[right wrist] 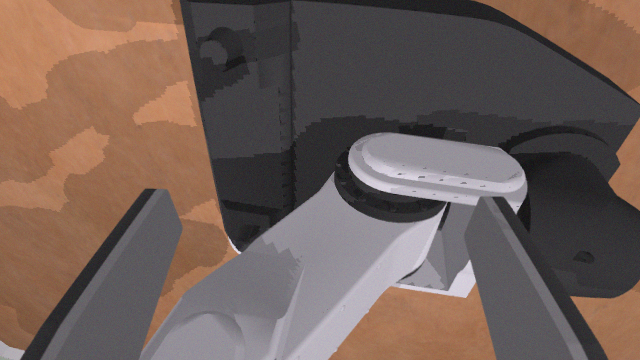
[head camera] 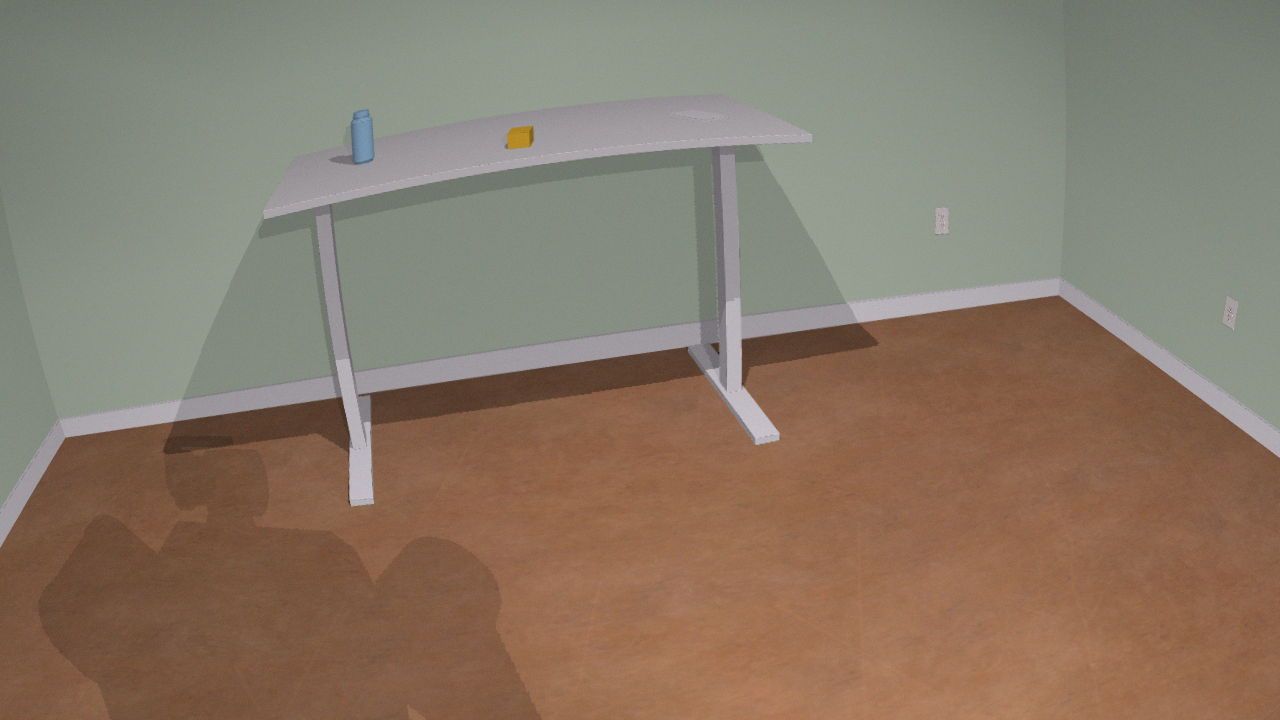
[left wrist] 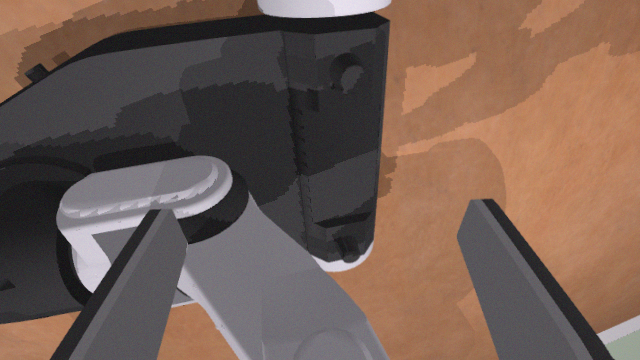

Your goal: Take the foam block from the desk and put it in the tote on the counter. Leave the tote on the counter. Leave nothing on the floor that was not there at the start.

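Places are measured from the robot's base along level axes (x ahead, y left, z up), in millimetres.
Where they show: left gripper, fingertip midpoint: [left wrist: 321, 223]; right gripper, fingertip midpoint: [right wrist: 322, 212].
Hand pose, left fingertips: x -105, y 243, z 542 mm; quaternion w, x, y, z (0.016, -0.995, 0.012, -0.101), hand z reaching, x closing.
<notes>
After its pixels a point has its place.
In the head view a small orange-yellow block [head camera: 520, 137] {y 316, x 2356, z 982 mm}, which looks like the foam block, lies on the light grey desk [head camera: 617, 135] {y 61, x 2422, z 951 mm} near the middle of its front edge. The desk stands against the far wall. The tote and the counter do not show in the head view. My left gripper [left wrist: 321, 223] {y 243, x -105, z 542 mm} is open, with no object between its fingers. My right gripper [right wrist: 322, 212] {y -236, x -176, z 535 mm} is open, with no object between its fingers. Both wrist views look down past the fingers at my own base and the floor, and neither gripper shows in the head view.
A blue bottle [head camera: 362, 137] {y 803, x 2434, z 1036 mm} stands upright on the desk's left part. A thin, flat pale item [head camera: 698, 115] {y -174, x 2644, z 961 mm} lies on its right part. Two desk legs [head camera: 342, 340] {y 938, x 2412, z 406 mm} [head camera: 730, 295] {y -250, x 2701, z 357 mm} end in long feet on the brown floor [head camera: 805, 573] {y -358, x 1724, z 2 mm}. Side walls stand at left and right.
</notes>
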